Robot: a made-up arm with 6 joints.
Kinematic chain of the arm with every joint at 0, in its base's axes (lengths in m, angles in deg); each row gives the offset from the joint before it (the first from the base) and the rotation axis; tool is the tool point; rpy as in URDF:
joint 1: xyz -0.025 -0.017 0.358 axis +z
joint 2: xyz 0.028 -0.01 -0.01 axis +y
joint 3: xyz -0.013 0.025 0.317 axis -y
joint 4: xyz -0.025 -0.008 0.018 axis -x
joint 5: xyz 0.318 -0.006 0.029 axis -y
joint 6: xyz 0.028 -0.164 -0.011 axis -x
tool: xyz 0.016 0.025 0.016 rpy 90 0 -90
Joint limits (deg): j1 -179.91..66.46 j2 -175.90..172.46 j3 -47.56..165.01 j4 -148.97..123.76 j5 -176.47..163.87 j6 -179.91..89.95
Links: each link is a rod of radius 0.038 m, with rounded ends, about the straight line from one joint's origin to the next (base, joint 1, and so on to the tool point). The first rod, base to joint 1, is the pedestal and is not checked.
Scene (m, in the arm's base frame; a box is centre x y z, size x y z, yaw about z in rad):
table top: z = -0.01
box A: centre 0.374 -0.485 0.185 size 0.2 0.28 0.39 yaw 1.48
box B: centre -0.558 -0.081 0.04 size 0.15 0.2 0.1 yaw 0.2
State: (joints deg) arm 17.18 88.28 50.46 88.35 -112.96 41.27
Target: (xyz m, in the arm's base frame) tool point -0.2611 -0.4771 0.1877
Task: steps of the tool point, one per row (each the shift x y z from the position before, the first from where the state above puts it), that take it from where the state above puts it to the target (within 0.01 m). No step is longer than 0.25 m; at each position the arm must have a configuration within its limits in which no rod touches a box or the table.
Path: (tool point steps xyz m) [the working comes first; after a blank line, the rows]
Joints at the target: -106.13 79.83 3.49 44.03 -109.92 42.87
Straight joint move there: touches box A.

1: 0.0190 -0.1783 0.1154
2: -0.0513 -0.1698 0.1052
3: -0.1081 -0.1350 0.0911
4: -0.1431 -0.0833 0.0755
5: -0.1531 -0.0257 0.0599
6: -0.0382 -0.0984 -0.1047
7: -0.0811 -0.0667 -0.1223
8: -0.1063 -0.0177 -0.1294
9: -0.1080 0.0379 -0.1261
10: -0.0860 0.0878 -0.1122

